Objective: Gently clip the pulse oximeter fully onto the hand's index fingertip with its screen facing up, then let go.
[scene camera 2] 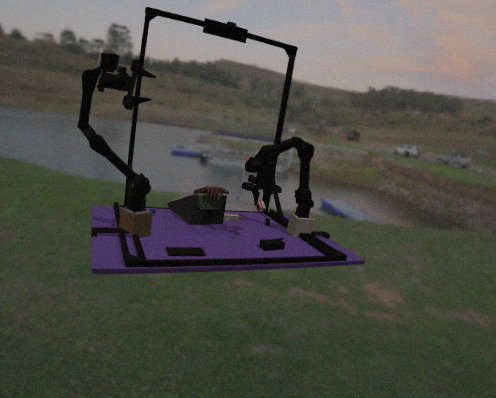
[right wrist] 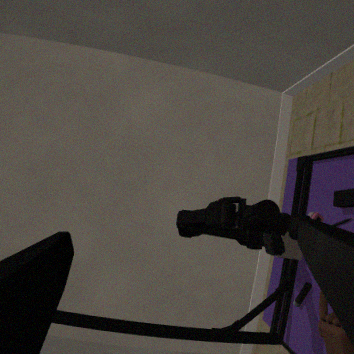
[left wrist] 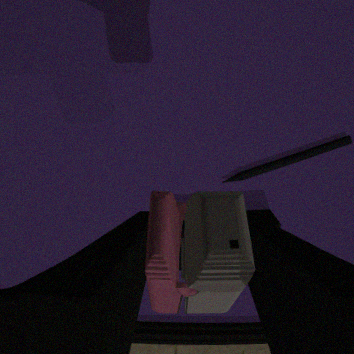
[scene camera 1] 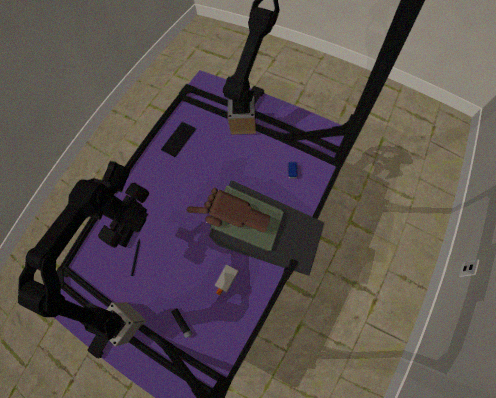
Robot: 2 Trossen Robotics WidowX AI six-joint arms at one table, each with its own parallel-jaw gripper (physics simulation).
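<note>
The pulse oximeter, a clip with one pink and one grey-white half, is between the fingers of my left gripper, which is shut on it, above the mat. In the left wrist view its halves stand side by side, pink at left. In scene camera 1 the gripper body hides it. The brown hand rests on a pad, its index finger pointing left in scene camera 1, apart from the oximeter. My right gripper is open and empty, high up.
A grey wedge stand carries the hand's green pad. A pen, white box, dark cylinder, blue block and black slab lie around it. A black frame rises over the table.
</note>
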